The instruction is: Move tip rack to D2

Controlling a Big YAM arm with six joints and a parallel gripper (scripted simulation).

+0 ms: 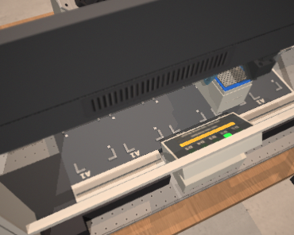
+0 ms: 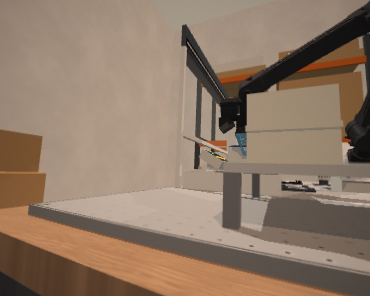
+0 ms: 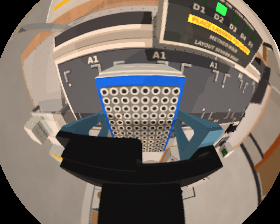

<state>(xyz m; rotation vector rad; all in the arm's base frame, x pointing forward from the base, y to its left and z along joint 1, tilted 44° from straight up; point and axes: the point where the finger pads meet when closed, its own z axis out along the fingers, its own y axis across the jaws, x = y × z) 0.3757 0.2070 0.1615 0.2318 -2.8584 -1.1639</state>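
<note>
The blue tip rack is 10 mm to the left of my hand. From my hand the other things lie so: beige block 160 mm behind, 440 mm to the left; then clear rack cover 140 mm behind, 310 mm to the left, 40 mm below; then frame post 160 mm ahead, 210 mm to the left, 110 mm above.
</note>
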